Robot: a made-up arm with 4 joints.
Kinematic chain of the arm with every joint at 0, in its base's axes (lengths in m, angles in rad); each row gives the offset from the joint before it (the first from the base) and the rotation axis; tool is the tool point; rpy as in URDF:
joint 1: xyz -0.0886 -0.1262 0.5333 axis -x
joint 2: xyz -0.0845 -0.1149 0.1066 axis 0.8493 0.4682 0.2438
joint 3: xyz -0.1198 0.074 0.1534 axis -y
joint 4: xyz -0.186 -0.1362 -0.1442 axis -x
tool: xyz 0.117 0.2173 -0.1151 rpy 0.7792 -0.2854 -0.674
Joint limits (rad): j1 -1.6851..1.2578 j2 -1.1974..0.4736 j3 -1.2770..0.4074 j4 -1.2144..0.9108
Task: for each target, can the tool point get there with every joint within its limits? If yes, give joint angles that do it. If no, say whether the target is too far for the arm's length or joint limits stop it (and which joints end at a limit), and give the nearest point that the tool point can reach.
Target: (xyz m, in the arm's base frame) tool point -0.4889 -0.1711 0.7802
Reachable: yes | joints -0.2597 0.2443 -0.8662 -0.2463
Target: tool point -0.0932 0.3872 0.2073
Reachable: no: joint limits stop it (at a limit: joint 1, joint 2) | nearest point -0.2390 0.0424 0.3157 | short by 0.390 m
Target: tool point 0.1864 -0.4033 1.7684
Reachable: no: too far | nearest point -0.2457 -0.2126 0.9186 | short by 0.972 m
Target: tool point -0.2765 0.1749 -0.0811
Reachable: no: joint limits stop it (at a limit: joint 1, joint 2, joint 4) | nearest point -0.2862 0.0011 0.2181 | short by 0.346 m
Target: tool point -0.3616 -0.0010 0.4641
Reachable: yes | joints 0.4072 -0.9717 -1.1344 -0.7105
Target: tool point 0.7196 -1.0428 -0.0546
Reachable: no: too far | nearest point -0.1377 -0.3984 0.3587 | short by 1.149 m
